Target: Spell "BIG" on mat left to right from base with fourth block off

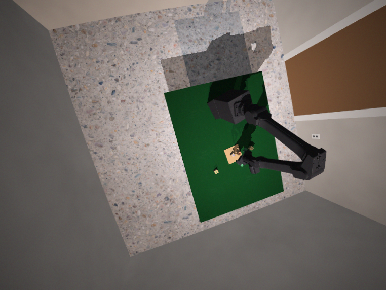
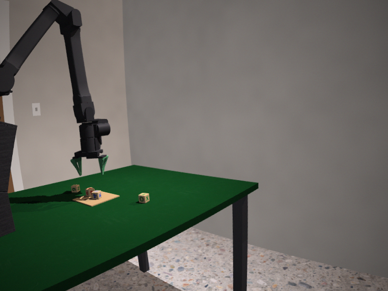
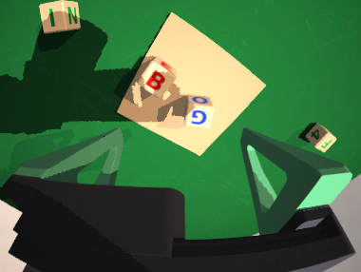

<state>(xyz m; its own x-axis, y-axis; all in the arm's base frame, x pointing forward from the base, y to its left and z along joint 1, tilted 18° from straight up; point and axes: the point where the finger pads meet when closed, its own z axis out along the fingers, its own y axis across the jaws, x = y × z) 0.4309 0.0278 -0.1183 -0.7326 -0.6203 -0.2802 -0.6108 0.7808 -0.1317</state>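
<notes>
Right now my hand is 10 mm to the left of the tan mat and 100 mm above it. From my hand the other things lie so: I block (10 mm behind, 160 mm to the left, 90 mm below); then B block (30 mm to the left, 90 mm below).
</notes>
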